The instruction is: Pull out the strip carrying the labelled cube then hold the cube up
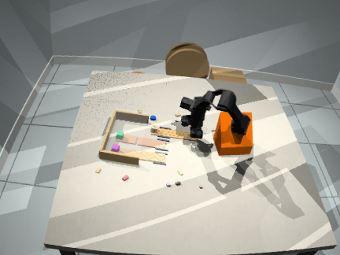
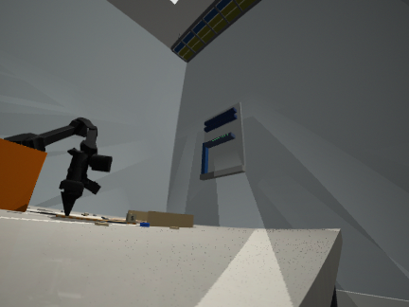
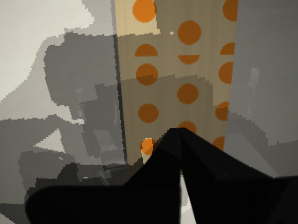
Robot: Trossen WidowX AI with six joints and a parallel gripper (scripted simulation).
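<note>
The cream labelled cube is 20 cm ahead of my gripper tip, 4 cm to the right of it and 2 cm above it. Round my gripper tip: blue disc 20 cm ahead, 15 cm to the right.
</note>
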